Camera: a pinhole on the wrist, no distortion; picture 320 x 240 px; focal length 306.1 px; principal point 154.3 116.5 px. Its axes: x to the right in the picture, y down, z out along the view. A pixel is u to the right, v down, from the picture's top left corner.
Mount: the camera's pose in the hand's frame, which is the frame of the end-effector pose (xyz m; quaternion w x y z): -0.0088 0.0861 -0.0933 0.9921 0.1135 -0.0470 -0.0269
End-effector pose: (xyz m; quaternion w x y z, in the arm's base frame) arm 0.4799 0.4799 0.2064 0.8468 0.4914 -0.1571 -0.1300
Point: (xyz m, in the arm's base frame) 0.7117 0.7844 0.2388
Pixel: behind the camera
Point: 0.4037 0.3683 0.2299
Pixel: 169 28
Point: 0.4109 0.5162 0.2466
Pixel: 29 80
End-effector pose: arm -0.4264 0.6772 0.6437 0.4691 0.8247 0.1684 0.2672
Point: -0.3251 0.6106 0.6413
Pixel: 268 113
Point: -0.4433 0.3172 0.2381
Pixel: 21 37
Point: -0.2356 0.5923 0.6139
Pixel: 307 123
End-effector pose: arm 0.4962 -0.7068 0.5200 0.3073 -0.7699 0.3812 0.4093
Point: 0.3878 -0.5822 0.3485
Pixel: 258 160
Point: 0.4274 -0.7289 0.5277
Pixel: 136 129
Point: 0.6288 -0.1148 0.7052
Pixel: outside the picture
